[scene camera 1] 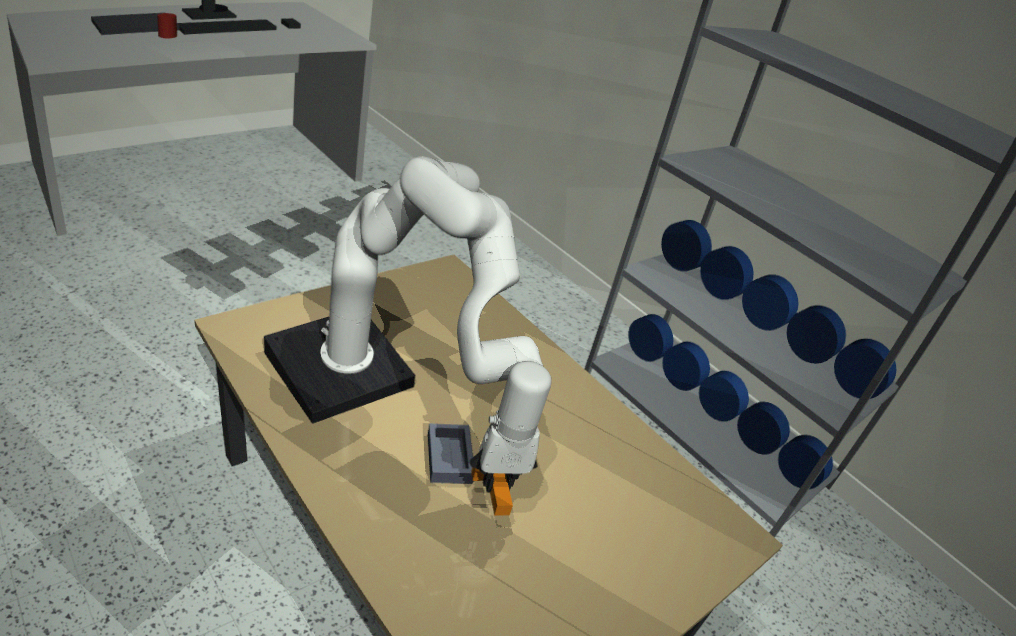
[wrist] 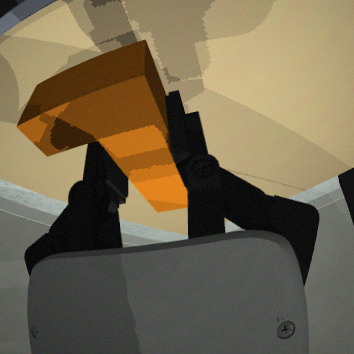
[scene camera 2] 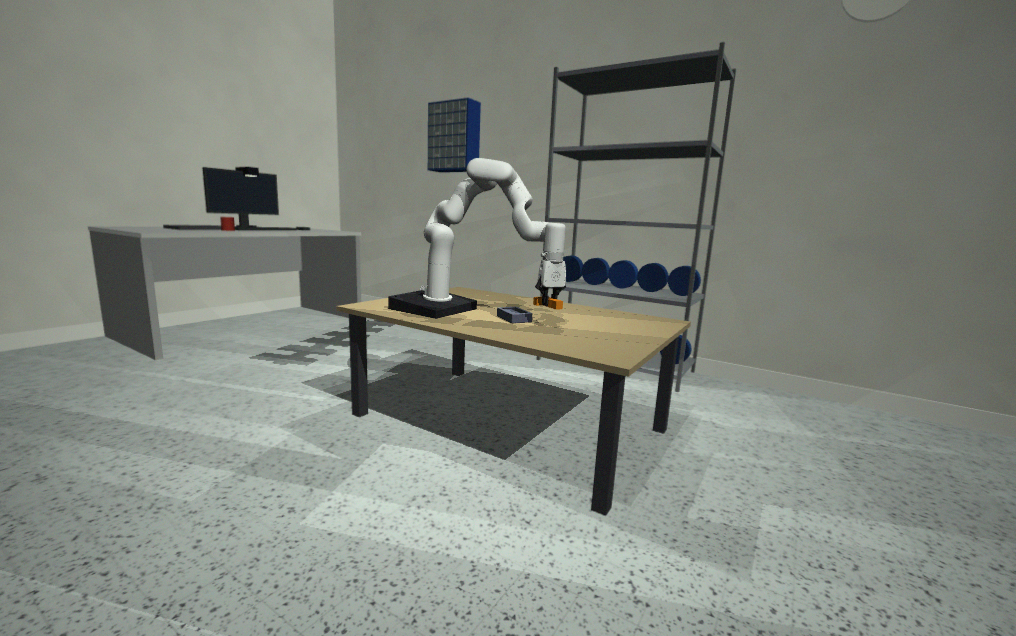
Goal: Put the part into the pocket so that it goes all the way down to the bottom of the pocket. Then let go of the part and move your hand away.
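Pixels of known places: gripper, fingertip midpoint: (scene camera 1: 496,487) (wrist: 144,118) (scene camera 2: 549,305); arm's base, link origin: (scene camera 1: 346,354) (scene camera 2: 437,298).
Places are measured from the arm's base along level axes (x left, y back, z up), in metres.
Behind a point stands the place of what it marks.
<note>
The orange L-shaped part (scene camera 1: 501,497) {x -0.070, y -0.551, z 0.060 m} (scene camera 2: 555,303) {x -0.089, y -0.556, z 0.053 m} (wrist: 120,102) {x -0.014, y -0.491, z 0.060 m} is held in my gripper (scene camera 1: 500,480) {x -0.039, y -0.517, z 0.034 m} (scene camera 2: 551,298) {x -0.039, y -0.517, z 0.034 m} (wrist: 144,118) {x -0.039, y -0.517, z 0.034 m}, a little above the table and apart from its shadow. The gripper is shut on one leg of the L. In the wrist view the wider leg reaches out to the left past the left finger. The dark grey pocket block (scene camera 1: 449,477) {x -0.053, y -0.409, z -0.027 m} (scene camera 2: 517,318) {x -0.063, y -0.399, z -0.028 m} lies on the table beside the gripper, to its left in scene camera 1. Its recess faces up and is empty; its exact outline is hard to make out. The part is outside the block.
The wooden table (scene camera 1: 599,540) {x 0.081, y -0.717, z -0.047 m} (scene camera 2: 599,341) {x -0.163, y -0.742, z -0.047 m} carries the arm's black base plate (scene camera 1: 299,397) {x -0.161, y -0.035, z -0.022 m} (scene camera 2: 408,305) {x -0.147, y 0.047, z -0.015 m} behind the block. A metal shelf unit (scene camera 1: 678,93) (scene camera 2: 551,142) with blue discs stands beyond the table. A grey desk (scene camera 1: 329,108) (scene camera 2: 123,292) stands at the back left.
</note>
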